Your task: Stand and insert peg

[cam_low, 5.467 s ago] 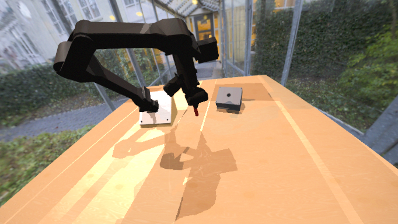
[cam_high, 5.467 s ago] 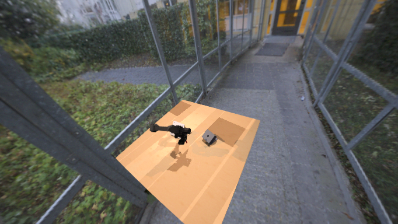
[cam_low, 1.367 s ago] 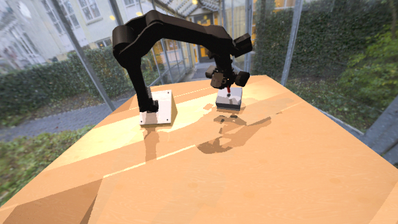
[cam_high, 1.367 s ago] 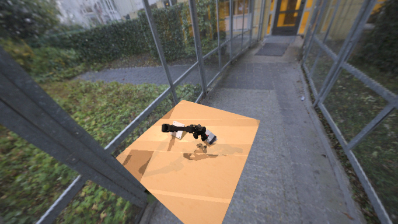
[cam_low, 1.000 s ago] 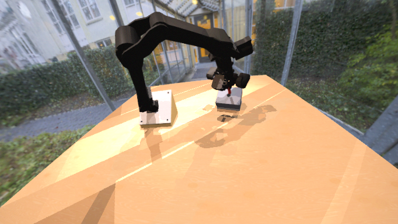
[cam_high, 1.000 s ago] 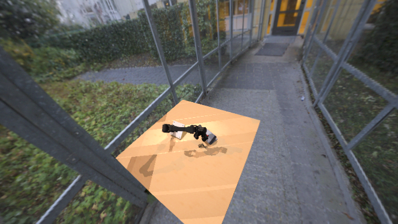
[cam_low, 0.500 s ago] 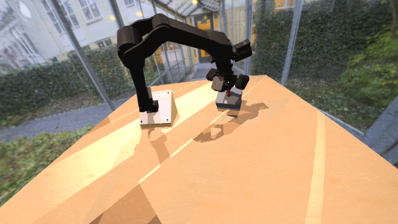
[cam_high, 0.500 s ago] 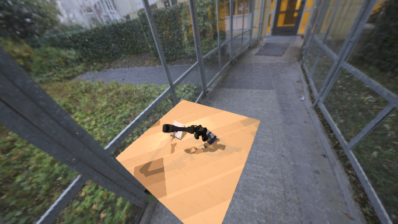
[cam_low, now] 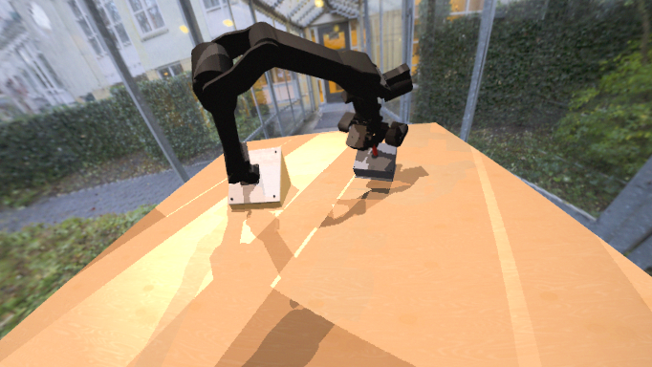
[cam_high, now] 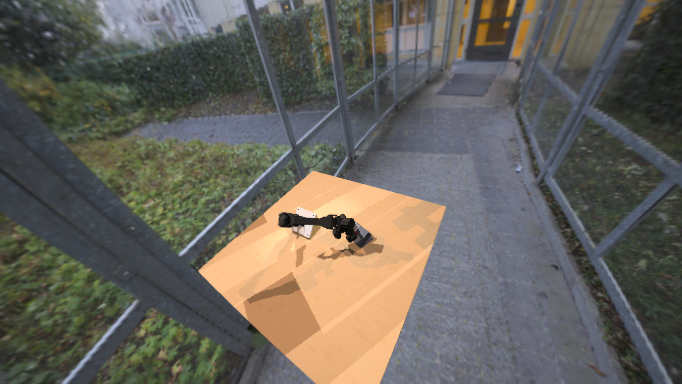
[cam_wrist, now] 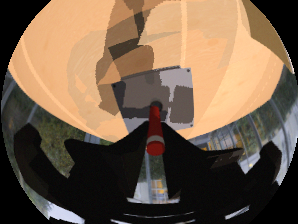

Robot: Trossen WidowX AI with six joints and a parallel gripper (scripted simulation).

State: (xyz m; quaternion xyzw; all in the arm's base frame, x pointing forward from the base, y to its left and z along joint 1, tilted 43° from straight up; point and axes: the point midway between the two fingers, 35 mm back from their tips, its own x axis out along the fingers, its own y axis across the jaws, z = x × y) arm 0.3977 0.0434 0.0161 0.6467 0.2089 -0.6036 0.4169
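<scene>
Now: the red peg 10 mm to the right of my gripper tip and 10 mm above it. Also, from my gripper tip: sloped panel 70 mm below, 40 mm to the left, 10 mm ahead.
</scene>
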